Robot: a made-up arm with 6 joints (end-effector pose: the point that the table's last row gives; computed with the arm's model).
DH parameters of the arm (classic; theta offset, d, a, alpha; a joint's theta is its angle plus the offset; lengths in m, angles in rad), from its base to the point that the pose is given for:
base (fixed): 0 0.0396 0 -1.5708
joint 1: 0 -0.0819 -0.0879 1.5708
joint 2: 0 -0.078 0.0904 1.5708
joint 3: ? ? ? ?
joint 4: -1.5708 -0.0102 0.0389 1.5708
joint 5: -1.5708 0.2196 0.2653 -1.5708
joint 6: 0 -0.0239 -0.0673 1.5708
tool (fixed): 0 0.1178 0 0
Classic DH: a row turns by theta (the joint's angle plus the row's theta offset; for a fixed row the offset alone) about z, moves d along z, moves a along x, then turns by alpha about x.
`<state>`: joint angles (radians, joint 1 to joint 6).
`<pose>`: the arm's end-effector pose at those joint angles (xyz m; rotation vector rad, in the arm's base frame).
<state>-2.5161 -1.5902 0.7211 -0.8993 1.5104 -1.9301</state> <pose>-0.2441 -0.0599 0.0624 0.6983 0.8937 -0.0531</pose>
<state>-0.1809 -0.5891 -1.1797 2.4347 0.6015 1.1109</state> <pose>0.0405 0.2662 -0.4742 2.3192 -2.0585 -0.2946</pose>
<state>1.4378 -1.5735 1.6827 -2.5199 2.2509 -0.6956</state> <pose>-0.1357 -0.3114 0.1430 1.2626 -1.4430 2.0997</pose>
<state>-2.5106 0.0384 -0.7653 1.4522 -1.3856 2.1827</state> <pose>-0.3182 0.3505 0.0896 1.4161 -0.6849 -0.6701</pose>
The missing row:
joint 3: -1.5708 -0.2546 0.0105 1.5708
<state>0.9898 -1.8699 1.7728 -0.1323 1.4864 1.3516</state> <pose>0.2445 -0.0077 -0.4873 -2.0829 1.6582 -0.5790</pose>
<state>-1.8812 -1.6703 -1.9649 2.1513 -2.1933 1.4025</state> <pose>-0.2763 -0.3488 0.5126 1.2448 0.2469 -1.2262</pose>
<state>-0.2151 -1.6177 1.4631 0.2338 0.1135 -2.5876</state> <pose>0.1788 -0.1558 0.2821 1.9644 1.4527 -0.8318</pose>
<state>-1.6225 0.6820 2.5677 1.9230 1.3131 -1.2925</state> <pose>-0.1386 0.3079 -0.1698 0.8703 2.0464 0.9033</pose>
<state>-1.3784 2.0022 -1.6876 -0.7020 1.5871 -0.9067</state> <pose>0.0539 0.1551 -0.4298 -0.1743 0.4494 1.4747</pose>
